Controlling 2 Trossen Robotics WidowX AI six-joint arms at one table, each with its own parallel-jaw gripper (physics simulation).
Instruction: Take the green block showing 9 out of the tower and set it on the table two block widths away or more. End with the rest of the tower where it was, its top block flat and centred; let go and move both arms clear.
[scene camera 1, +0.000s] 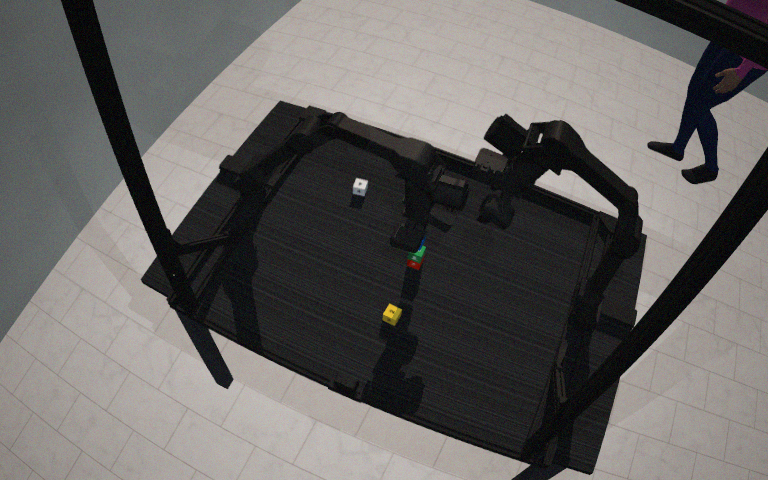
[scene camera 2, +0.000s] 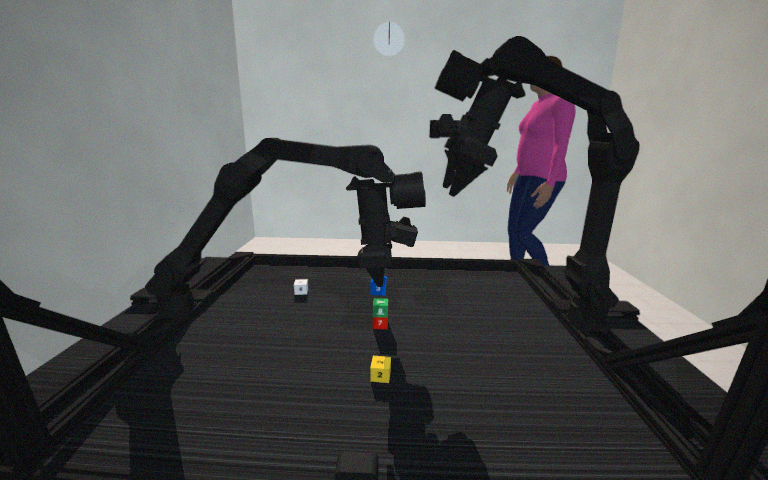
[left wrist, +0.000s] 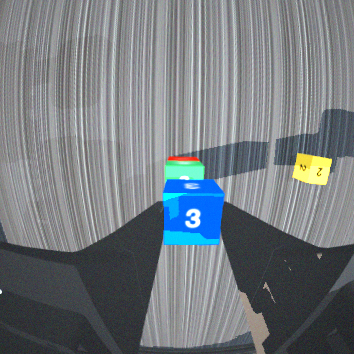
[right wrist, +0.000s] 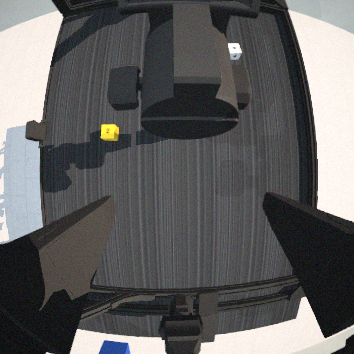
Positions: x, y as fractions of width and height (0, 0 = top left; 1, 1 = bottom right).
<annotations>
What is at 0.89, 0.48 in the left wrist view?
A yellow block.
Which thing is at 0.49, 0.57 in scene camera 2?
The left gripper.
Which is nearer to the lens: the green block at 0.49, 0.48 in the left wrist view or the blue block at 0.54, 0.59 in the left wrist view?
The blue block.
</annotations>
